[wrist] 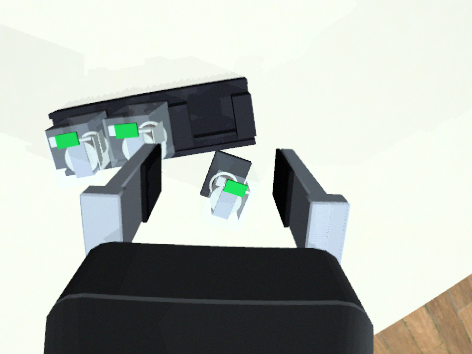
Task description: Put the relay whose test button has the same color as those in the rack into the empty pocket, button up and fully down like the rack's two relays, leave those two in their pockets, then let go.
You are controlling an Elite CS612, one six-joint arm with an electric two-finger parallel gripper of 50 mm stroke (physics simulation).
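Places are measured from the arm's base along level axes (x right, y ahead, z up), in metres.
Pixels of known places: gripper, fingertip midpoint: point(217, 169).
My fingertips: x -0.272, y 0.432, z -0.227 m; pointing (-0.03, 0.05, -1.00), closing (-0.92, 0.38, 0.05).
Note:
Behind a point stands the place of what it marks.
A dark rack point(245, 117) @(y 0.421, x -0.292, z -0.255 m) lies at an angle across the upper left and centre. Two clear relays with green test buttons, one at the far left point(80, 145) @(y 0.401, x -0.219, z -0.231 m) and one beside it point(140, 131) @(y 0.405, x -0.247, z -0.229 m), sit button up in its left and middle pockets. The right pocket point(212, 115) @(y 0.417, x -0.276, z -0.275 m) is empty. A loose relay point(227, 186) @(y 0.444, x -0.273, z -0.234 m) with a green button stands button up on the table, in front of the rack's right part and turned relative to it. My gripper point(217, 169) @(y 0.432, x -0.272, z -0.227 m) is open, its fingers apart on either side of the loose relay in this view, touching neither side. The relay's lower body is hard to make out.
The pale table top point(380, 125) @(y 0.457, x -0.367, z -0.278 m) surrounds the rack. Its edge runs across the lower right, with wooden floor point(430, 320) beyond. The left fingertip overlaps the middle relay's lower corner in the view, near the rack.

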